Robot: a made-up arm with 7 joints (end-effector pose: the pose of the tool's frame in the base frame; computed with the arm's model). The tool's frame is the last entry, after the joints. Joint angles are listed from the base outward.
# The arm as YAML. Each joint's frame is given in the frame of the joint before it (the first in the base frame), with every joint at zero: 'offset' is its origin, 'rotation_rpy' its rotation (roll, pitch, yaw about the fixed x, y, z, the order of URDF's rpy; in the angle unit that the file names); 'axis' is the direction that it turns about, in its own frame. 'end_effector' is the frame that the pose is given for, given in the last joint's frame.
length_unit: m
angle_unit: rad
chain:
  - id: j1
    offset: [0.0, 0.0, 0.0]
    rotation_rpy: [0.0, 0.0, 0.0]
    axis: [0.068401, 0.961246, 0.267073]
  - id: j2
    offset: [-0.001, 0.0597, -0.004]
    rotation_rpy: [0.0, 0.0, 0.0]
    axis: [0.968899, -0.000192, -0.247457]
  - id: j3
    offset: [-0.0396, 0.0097, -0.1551]
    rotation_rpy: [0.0, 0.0, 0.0]
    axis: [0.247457, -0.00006, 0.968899]
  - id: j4
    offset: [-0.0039, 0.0, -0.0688]
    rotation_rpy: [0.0, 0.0, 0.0]
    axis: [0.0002, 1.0, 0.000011]
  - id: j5
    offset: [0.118, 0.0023, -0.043]
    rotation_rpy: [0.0, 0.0, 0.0]
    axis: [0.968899, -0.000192, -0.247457]
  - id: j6
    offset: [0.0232, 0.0, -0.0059]
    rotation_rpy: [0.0, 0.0, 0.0]
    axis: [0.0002, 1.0, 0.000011]
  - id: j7
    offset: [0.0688, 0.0, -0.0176]
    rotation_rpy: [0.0, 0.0, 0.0]
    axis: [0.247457, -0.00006, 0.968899]
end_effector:
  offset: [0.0, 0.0, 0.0]
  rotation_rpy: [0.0, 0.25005, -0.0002]
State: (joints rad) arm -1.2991 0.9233 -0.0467 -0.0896 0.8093 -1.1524 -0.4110
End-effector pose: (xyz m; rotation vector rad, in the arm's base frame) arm 0.2648 0.0890 0.0954 2.2731 -1.5499 -0.5530
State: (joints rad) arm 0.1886 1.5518 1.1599 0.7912 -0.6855 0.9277 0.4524
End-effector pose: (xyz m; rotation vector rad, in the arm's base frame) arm 0.0791 0.4686 0.0528 0.1338 0.5443 1.6203
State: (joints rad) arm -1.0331 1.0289 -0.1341 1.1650 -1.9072 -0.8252 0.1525
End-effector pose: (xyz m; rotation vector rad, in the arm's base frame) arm 0.2830 0.3909 -0.0528 -0.8375 -0.9354 1.1320
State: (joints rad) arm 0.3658 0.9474 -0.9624 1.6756 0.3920 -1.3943 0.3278
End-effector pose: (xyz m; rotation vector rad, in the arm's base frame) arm -0.1784 0.3480 -0.2119 0.7475 1.2509 -1.0821
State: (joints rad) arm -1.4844 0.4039 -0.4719 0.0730 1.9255 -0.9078 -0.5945
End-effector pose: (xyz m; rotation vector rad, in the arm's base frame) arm 0.3389 -0.0708 0.0331 -2.9173 0.8037 0.2939
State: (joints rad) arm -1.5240 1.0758 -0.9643 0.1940 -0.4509 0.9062 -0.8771
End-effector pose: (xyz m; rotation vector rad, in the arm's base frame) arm 0.3845 0.1512 0.0253 0.8407 0.7722 -0.7498
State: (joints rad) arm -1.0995 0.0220 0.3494 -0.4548 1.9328 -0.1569 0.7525
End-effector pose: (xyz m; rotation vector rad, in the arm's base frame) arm 0.2781 0.0612 0.0567 1.3112 -1.4920 1.5999
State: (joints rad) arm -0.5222 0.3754 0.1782 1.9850 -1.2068 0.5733 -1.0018
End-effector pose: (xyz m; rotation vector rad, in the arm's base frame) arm 0.0395 0.1681 -0.4076 -1.7108 0.8201 0.4318
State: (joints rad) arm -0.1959 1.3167 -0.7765 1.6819 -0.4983 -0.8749 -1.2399
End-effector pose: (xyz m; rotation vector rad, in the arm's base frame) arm 0.0581 0.4704 -0.1063 0.6857 1.5620 -0.7132
